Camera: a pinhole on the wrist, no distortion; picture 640 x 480 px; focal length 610.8 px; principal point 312.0 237.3 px. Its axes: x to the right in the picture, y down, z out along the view. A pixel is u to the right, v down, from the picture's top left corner.
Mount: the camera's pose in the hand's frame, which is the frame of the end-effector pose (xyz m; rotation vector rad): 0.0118 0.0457 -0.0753 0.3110 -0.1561 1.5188
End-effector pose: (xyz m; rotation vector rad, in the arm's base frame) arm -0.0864 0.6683 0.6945 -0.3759 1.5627 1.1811
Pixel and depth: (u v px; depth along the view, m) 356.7 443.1 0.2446
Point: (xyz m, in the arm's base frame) 0.0315 0.7906 0.7458
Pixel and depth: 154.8 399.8 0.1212
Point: -0.0491 0.6842 0.6974
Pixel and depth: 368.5 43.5 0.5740
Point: 0.1420 1.1014 0.4795
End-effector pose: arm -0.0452 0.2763 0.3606 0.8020 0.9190 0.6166
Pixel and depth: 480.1 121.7 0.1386
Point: 0.0312 0.3173 0.3938
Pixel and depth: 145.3 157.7 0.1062
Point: -0.0136 0.2889 0.3400
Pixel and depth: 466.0 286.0 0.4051
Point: 0.2606 0.1925 0.4955
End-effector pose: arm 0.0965 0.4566 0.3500 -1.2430 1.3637 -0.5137
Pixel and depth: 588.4 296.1 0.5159
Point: 0.4998 0.6509 0.1210
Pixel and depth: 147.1 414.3 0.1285
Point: 0.1387 0.4759 0.3682
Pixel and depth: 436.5 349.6 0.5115
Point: 0.4988 0.6411 0.2573
